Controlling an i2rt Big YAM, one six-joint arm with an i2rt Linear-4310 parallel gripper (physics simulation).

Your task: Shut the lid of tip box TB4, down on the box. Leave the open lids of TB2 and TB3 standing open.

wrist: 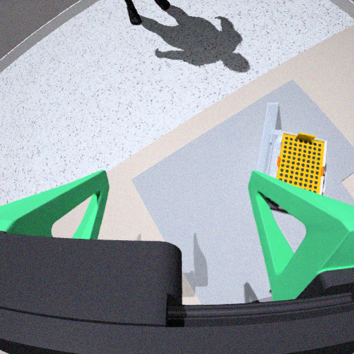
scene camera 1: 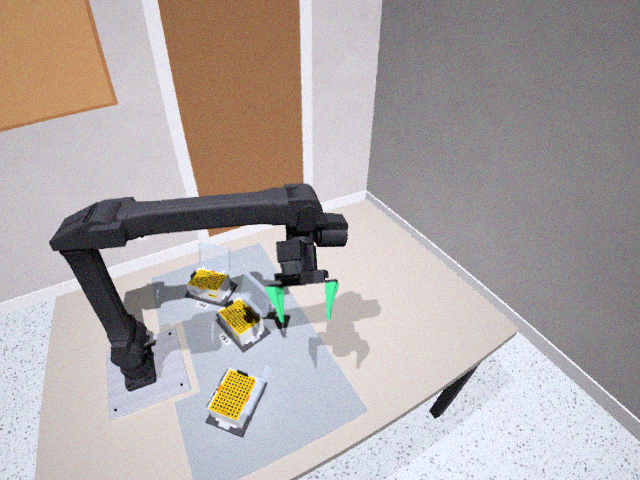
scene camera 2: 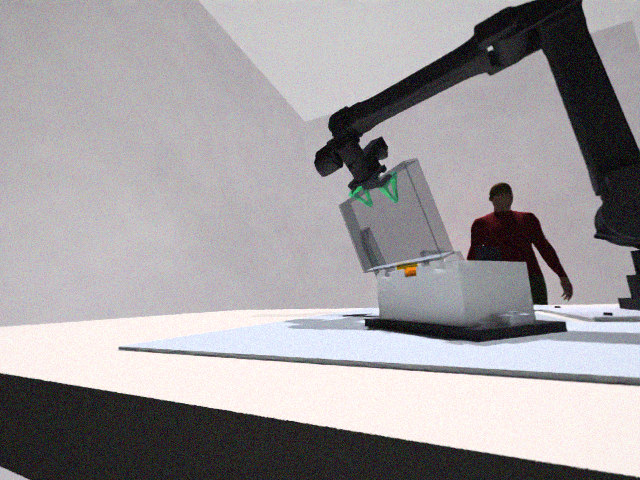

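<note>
Three tip boxes with yellow racks have open clear lids; their labels are too small to read, so I cannot tell which is TB4. The front box has its lid standing up, leaning back from the box. The middle box has its lid raised on its far right side. The back box has its lid upright behind it. My gripper is open and empty, high above the table, right of the middle box in scene camera 1.
The boxes stand on a grey-blue mat on the beige table. The arm's base plate is at the left. A person in red stands beyond the table. Dark arm shadows fall near the middle box.
</note>
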